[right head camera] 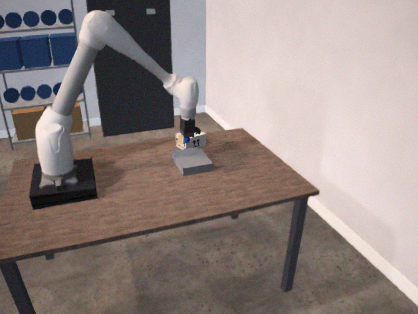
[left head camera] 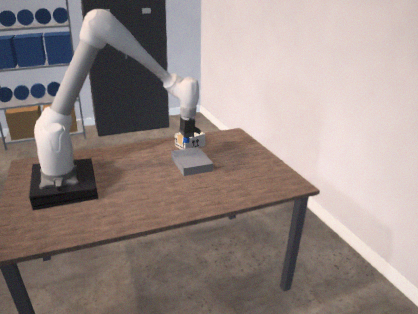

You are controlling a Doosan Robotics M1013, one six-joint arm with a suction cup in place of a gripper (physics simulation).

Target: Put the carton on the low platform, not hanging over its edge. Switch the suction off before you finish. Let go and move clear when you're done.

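Places are measured from the arm's base along level axes (x down, y left, z ahead), in centimetres.
Pixels of known places: hand at its tool point: (right head camera: 186, 141) (left head camera: 186, 141); arm's base at its link origin: (right head camera: 59, 177) (left head camera: 59, 177).
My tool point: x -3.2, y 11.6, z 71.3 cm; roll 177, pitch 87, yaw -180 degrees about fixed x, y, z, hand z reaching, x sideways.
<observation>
For each thing: its top centre in the pictures, then the offset to it from my tool point. "pt": a spot on its surface instead. Level surfaces: height alone.
- small white carton at a spot on its surface: (left head camera: 200, 139) (right head camera: 201, 139) pt dy +11.8, dx +5.5, dz +13.6 cm
- low grey platform at its top centre: (left head camera: 191, 156) (right head camera: 191, 156) dy -8.3, dx +6.1, dz +0.3 cm
- wooden table at its surface level: dx +10.9 cm
The small white carton (left head camera: 200, 139) (right head camera: 201, 140), with dark arrow marks and an orange patch, stands upright just behind the low grey platform (left head camera: 197, 169) (right head camera: 197, 169). It is apart from the arm's base and partly hidden by the tool. My suction gripper (left head camera: 186, 141) (right head camera: 186, 141) has a black body and a blue cup. The cup overlaps the carton's near face in both views and looks to be in front of it, low, near the platform's back edge. It holds nothing that I can see; whether it touches the carton is too small to tell.
The wooden table (left head camera: 150, 200) (right head camera: 150, 200) carries the arm's black base (left head camera: 65, 196) (right head camera: 65, 195) at the left. A shelf unit with blue and orange boxes stands behind at the left, beside a dark cabinet (left head camera: 130, 75) (right head camera: 135, 75). A pale wall runs along the right.
</observation>
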